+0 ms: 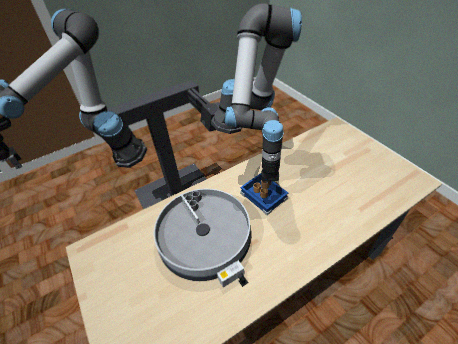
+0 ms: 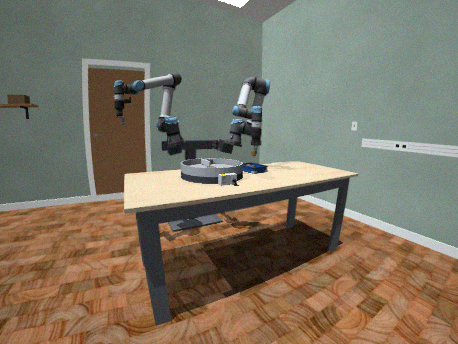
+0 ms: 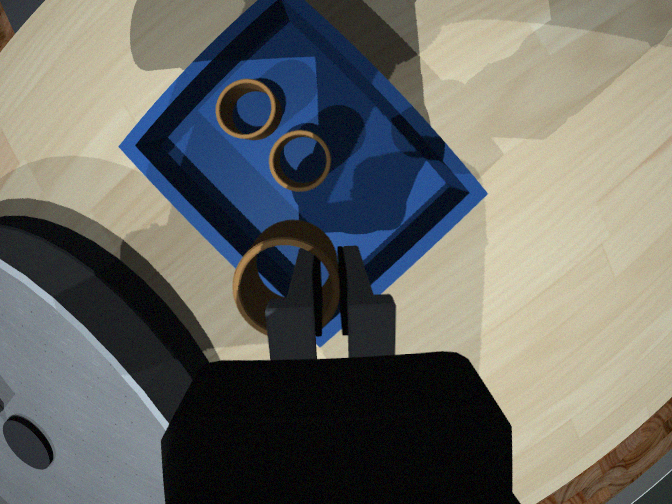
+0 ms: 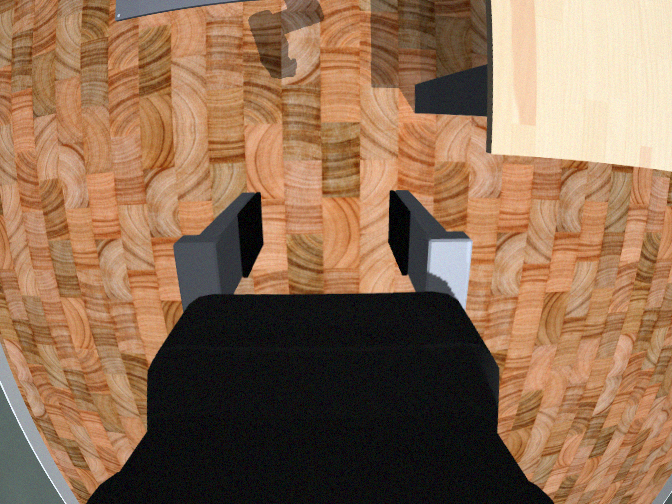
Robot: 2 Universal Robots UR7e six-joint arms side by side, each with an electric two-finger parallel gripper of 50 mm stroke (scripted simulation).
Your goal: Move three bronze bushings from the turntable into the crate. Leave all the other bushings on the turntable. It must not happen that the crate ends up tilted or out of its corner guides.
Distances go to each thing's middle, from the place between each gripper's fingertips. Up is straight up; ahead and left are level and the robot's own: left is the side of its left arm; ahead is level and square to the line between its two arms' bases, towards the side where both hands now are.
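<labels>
With the blue crate [image 1: 275, 193] as my reference, my left hand is 14 cm above it and 4 cm past it. The turntable [image 1: 222, 230] is 11 cm below my left hand, 35 cm to the right of it and 4 cm ahead of it. Going by their middles, of the things named here the blue crate is the nearest to my left hand.
From my right hand, I find the blue crate 35 cm below, 35 cm ahead and 99 cm to the left. The turntable is 33 cm below my right hand, 44 cm ahead of it and 63 cm to the left of it. Of the things named here, going by their middles, the turntable is the nearest to my right hand.
</labels>
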